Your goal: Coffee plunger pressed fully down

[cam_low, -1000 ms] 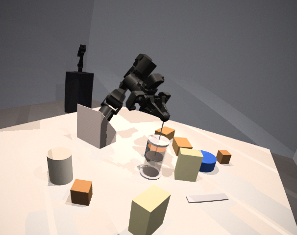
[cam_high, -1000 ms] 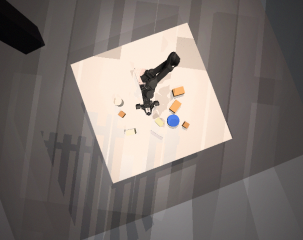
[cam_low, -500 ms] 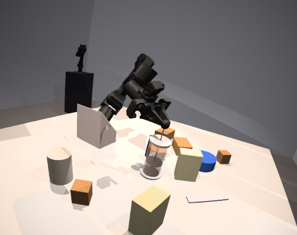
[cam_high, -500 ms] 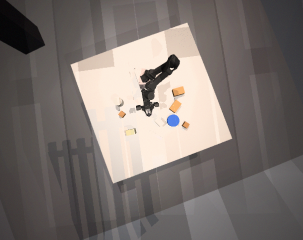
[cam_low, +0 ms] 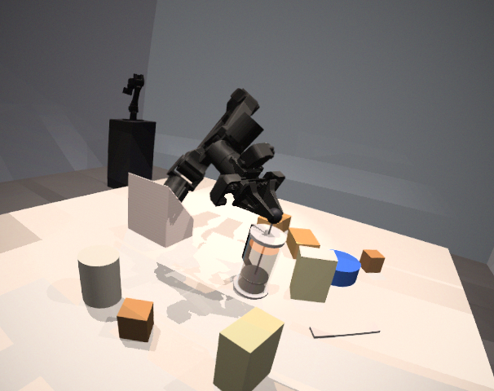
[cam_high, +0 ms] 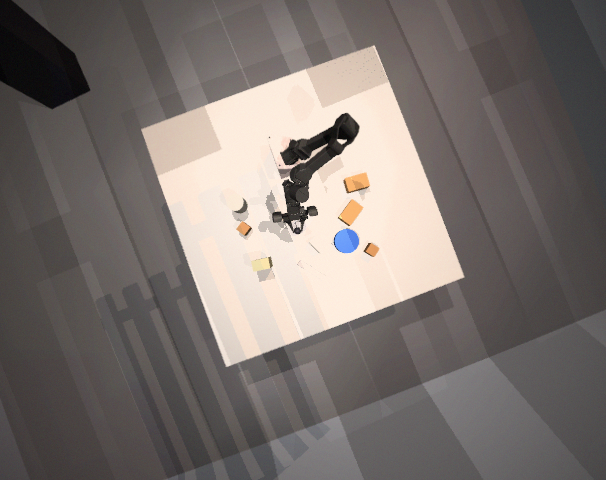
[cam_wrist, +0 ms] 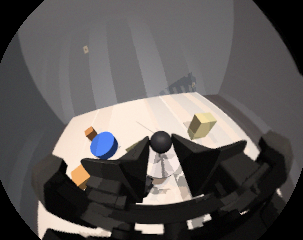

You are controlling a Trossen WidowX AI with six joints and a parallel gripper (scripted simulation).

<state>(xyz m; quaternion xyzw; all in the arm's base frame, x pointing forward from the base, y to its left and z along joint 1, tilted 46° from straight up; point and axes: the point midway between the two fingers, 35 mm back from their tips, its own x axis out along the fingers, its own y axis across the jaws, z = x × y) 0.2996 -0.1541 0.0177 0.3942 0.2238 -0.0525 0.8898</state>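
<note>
Right now the glass coffee press is 30 mm behind my gripper tip, 20 mm to the left of it and 90 mm below it. Round my gripper tip: flat strip (190 mm ahead, 20 mm to the right, 190 mm below).
</note>
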